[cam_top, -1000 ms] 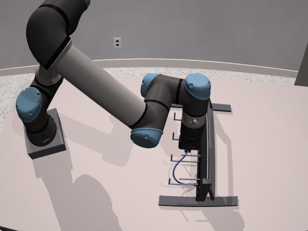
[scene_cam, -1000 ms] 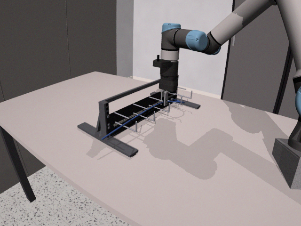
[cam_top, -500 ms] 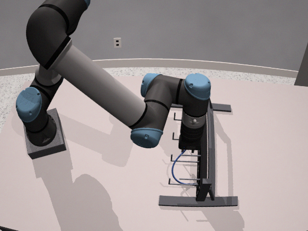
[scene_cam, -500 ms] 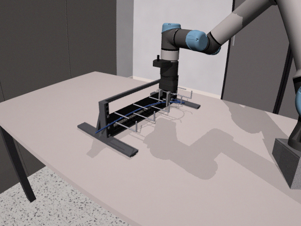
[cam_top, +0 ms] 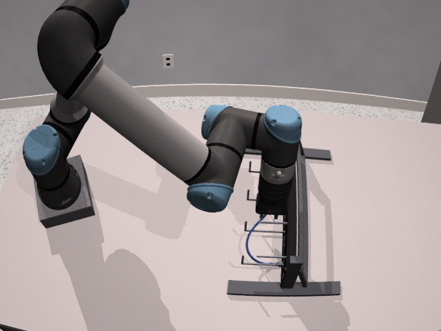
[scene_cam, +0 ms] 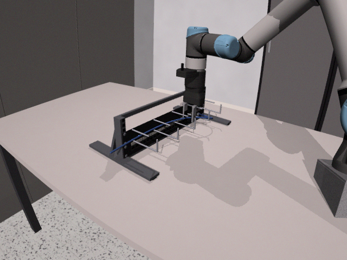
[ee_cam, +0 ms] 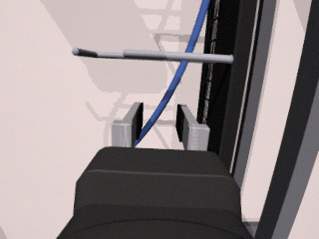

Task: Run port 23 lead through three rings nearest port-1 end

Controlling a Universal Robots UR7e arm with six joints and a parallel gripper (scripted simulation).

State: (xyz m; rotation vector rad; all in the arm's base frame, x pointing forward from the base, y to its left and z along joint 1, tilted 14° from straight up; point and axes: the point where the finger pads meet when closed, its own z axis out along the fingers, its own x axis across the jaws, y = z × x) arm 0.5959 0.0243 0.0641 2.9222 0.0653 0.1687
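Right now the rack is 6 cm ahead of my hand, 5 cm to the left of it and 1 cm below it.
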